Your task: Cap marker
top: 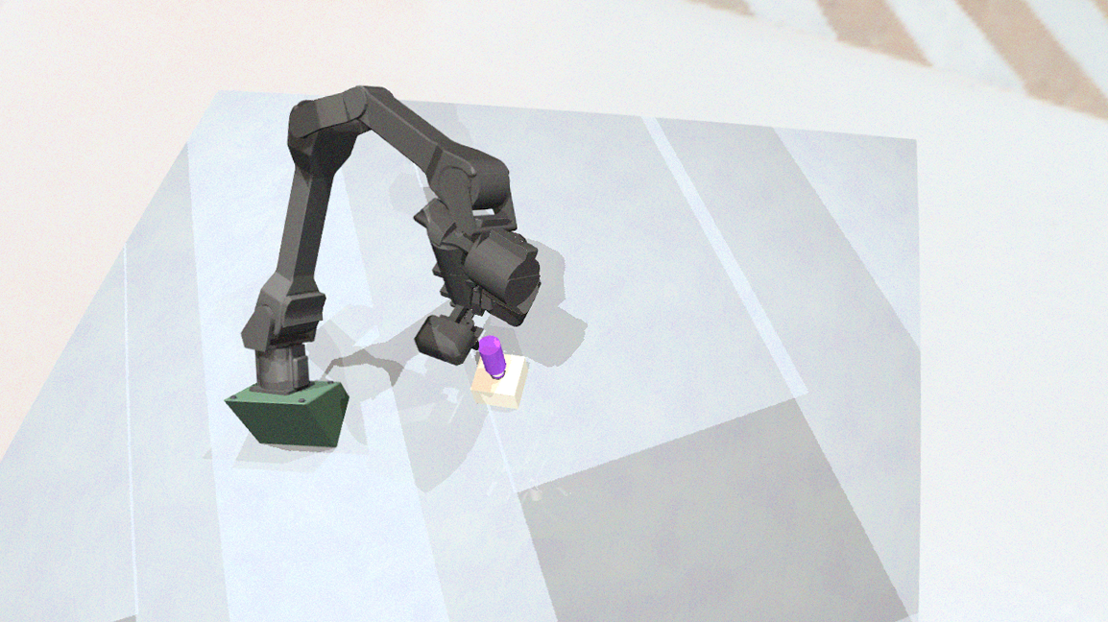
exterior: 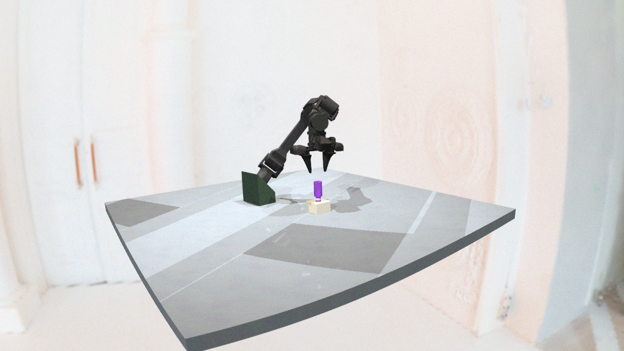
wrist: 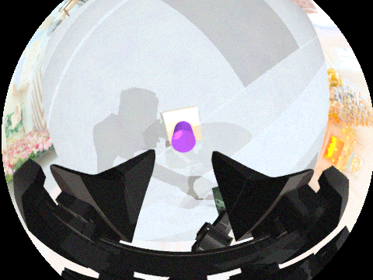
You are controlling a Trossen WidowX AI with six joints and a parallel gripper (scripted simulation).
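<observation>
Right now the purple cap is 60 mm below my gripper tip. From my gripper tip the other things lie so: cream holder block 130 mm below.
</observation>
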